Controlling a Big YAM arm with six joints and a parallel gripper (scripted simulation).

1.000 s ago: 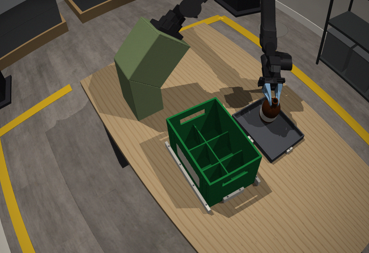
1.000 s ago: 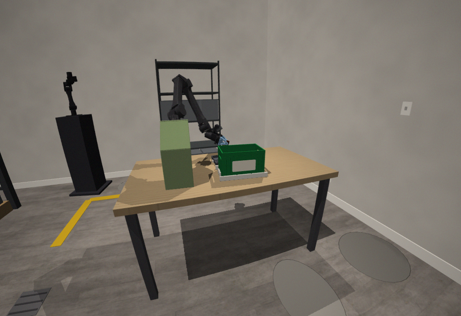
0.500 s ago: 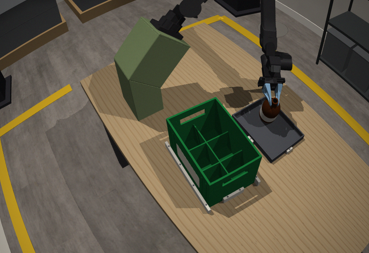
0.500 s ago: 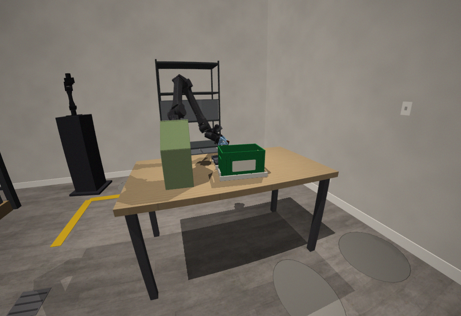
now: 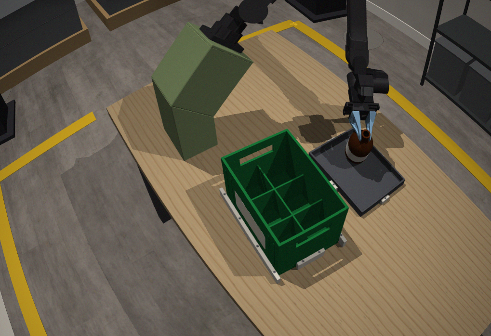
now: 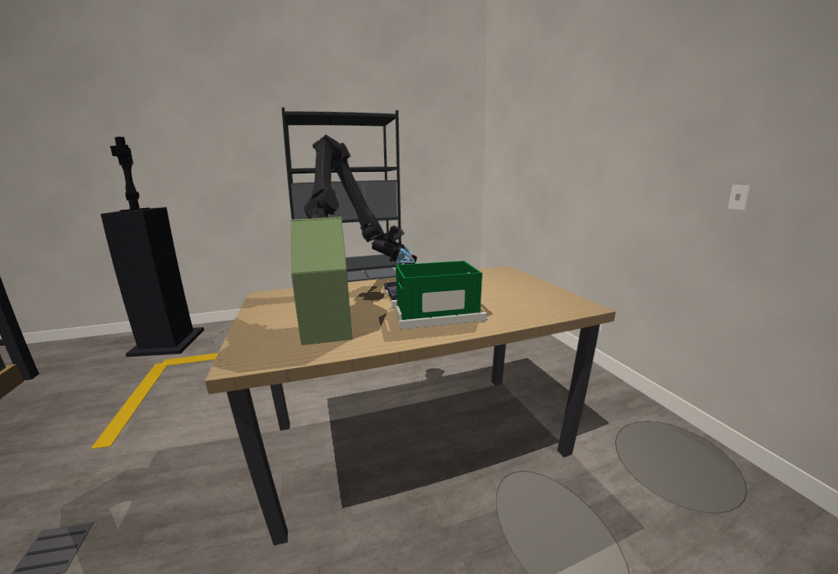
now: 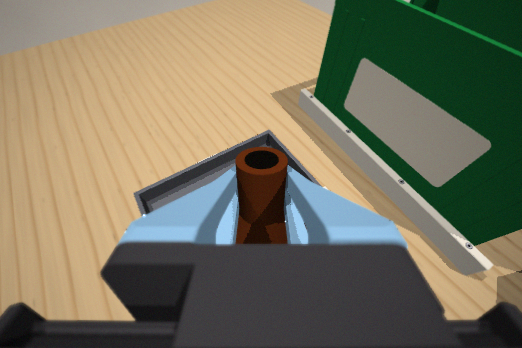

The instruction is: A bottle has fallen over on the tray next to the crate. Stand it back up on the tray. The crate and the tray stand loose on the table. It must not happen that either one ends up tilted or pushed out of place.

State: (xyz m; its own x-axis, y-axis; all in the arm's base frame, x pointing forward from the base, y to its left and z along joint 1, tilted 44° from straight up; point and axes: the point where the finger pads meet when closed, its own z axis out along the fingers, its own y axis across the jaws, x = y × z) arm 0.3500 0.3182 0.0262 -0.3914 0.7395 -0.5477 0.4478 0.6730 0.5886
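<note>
Now: hand 50 mm above the brown bottle, 20 mm past it and 10 mm to the right of it. Round my hand: dark grey tray 130 mm below; then green crate 280 mm to the right, 60 mm below, 40 mm ahead.
</note>
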